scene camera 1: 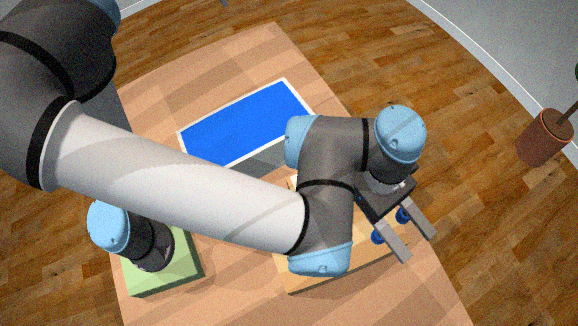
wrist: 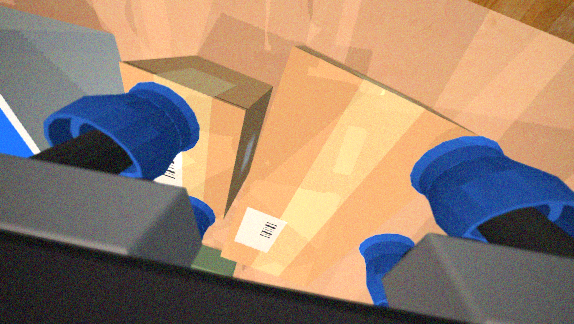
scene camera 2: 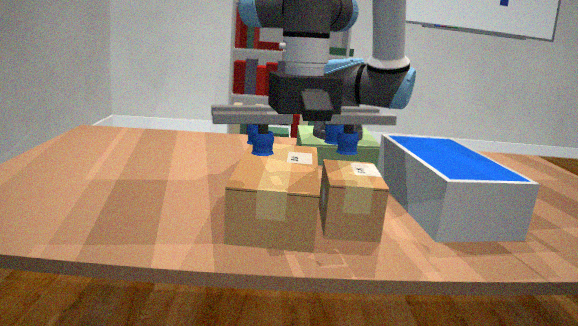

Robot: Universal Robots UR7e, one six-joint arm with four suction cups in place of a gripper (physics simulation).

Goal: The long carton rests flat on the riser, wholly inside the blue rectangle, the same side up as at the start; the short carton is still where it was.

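Frame: origin at the arm's base, x back, y right, z up, level; metres.
Where they show: end effector, tool point: [wrist: 294, 196] [scene camera 2: 300, 147]; arm's base, origin of the base link: [scene camera 1: 151, 245].
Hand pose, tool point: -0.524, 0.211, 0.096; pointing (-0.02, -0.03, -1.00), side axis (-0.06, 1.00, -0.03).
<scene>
Each offset is from my tool point to the centre of the thing, as dx, dy, dz. Level surfaces: height alone.
The long carton @[+0.091, +0.022, -0.110] [scene camera 1: 297, 284] [scene camera 2: 245, 215] [wrist: 325, 165], brown with clear tape and a white label, lies flat on the table. The short carton @[+0.047, -0.114, -0.110] [scene camera 2: 334, 215] [wrist: 220, 145] stands beside it, between it and the riser; the arm mostly hides it in scene camera 1. The grey riser @[+0.139, -0.366, -0.101] [scene camera 1: 272, 154] [scene camera 2: 485, 212] [wrist: 75, 60] bears a white-edged blue rectangle @[+0.139, -0.366, -0.042] [scene camera 1: 240, 125] [scene camera 2: 465, 161] [wrist: 10, 131]. My gripper [scene camera 1: 390, 226] [scene camera 2: 305, 142] [wrist: 300, 195] is open; its four blue cups hang above the cartons' level, holding nothing. Some cups show outside the long carton's outline in the wrist view.
A green block [scene camera 1: 137, 286] [scene camera 2: 370, 153] [wrist: 215, 261] stands on the table beyond the cartons as seen in scene camera 2. A dark cylinder with a light blue cap [scene camera 1: 107, 225] shows above it. The wooden table @[dz -0.161] [scene camera 2: 125, 210] has its near edge in front of the cartons.
</scene>
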